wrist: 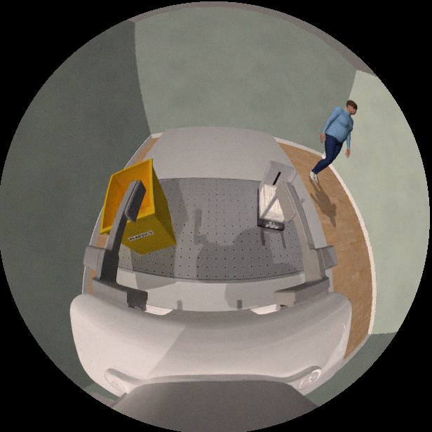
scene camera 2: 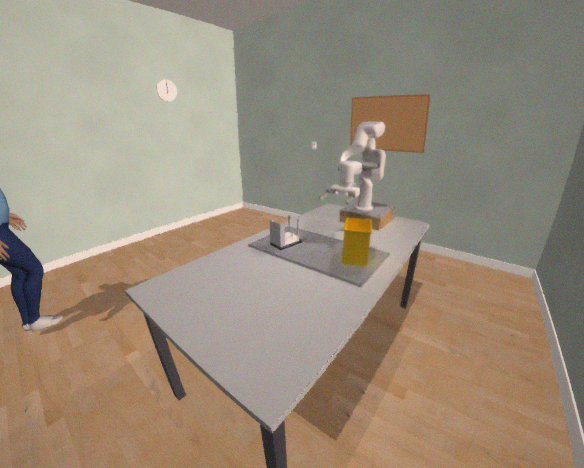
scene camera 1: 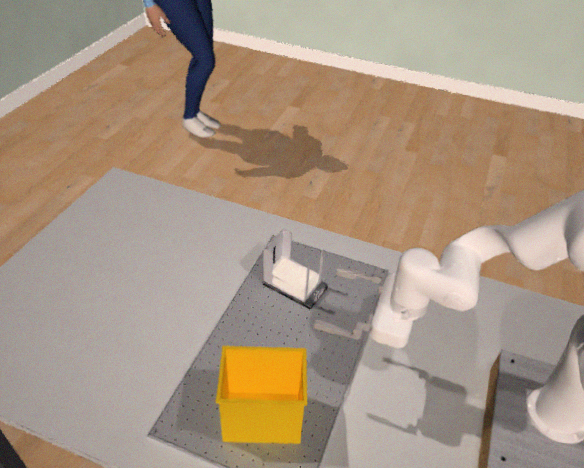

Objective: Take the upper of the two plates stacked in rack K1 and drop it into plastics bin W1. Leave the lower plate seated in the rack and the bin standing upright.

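Seen in the pictures: end effector, tool point: [scene camera 2: 334, 199] [scene camera 1: 336, 298]; arm's base, origin of the base link: [scene camera 2: 364, 208] [scene camera 1: 557, 415].
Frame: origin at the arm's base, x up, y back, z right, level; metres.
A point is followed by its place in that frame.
Note:
Rack K1 [scene camera 1: 268, 270] {x -0.014, y -0.719, z 0.239 m} [scene camera 2: 276, 233] {x 0.004, y -0.725, z 0.277 m} [wrist: 286, 173] stands on the perforated board, with a pale back panel, thin front posts and a dark base. The white stacked plates [scene camera 1: 295, 278] {x -0.040, y -0.646, z 0.255 m} [scene camera 2: 291, 238] {x -0.041, y -0.654, z 0.225 m} [wrist: 268, 201] lie in it; the boundary between upper and lower is not clear. The yellow plastics bin W1 [scene camera 1: 261, 422] {x 0.007, y -0.608, z -0.195 m} [scene camera 2: 356, 249] {x 0.001, y -0.704, z -0.161 m} [wrist: 162, 220] stands upright on the board. My gripper [scene camera 1: 326, 299] {x 0.172, y -0.509, z 0.037 m} [scene camera 2: 335, 199] {x 0.172, y -0.509, z 0.037 m} [wrist: 211, 200] is open and empty, raised above the board on the robot-base side of the rack. In the wrist view, its fingers partly cover the bin and the rack.
The perforated board [scene camera 1: 280, 320] {x -0.084, y -0.655, z 0.137 m} [scene camera 2: 320, 252] {x -0.084, y -0.656, z 0.045 m} [wrist: 220, 215] lies on the grey table [scene camera 1: 150, 280] {x -0.097, y -1.053, z 0.180 m} [scene camera 2: 240, 320] {x -0.097, y -1.269, z 0.069 m}. The arm's base stands on a wood-sided block [scene camera 1: 492, 400] {x -0.033, y -0.124, z 0.018 m} [scene camera 2: 382, 219] {x -0.029, y -0.102, z -0.159 m}. A person [scene camera 1: 197, 65] [scene camera 2: 25, 270] [wrist: 337, 132] stands on the floor beyond the table.

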